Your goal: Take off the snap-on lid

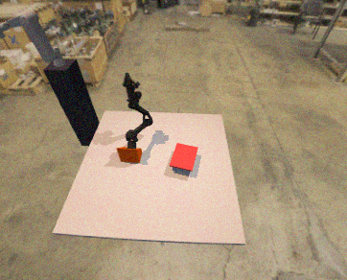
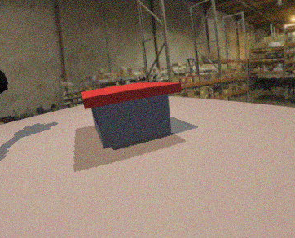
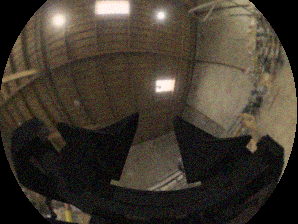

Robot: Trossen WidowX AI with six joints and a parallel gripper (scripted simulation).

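My gripper tip is now 48 cm short of the red lid, 37 cm to the left of it and 53 cm above it. From my gripper tip the other things lie so: blue-grey storage box (48 cm ahead, 37 cm to the right, 57 cm below).
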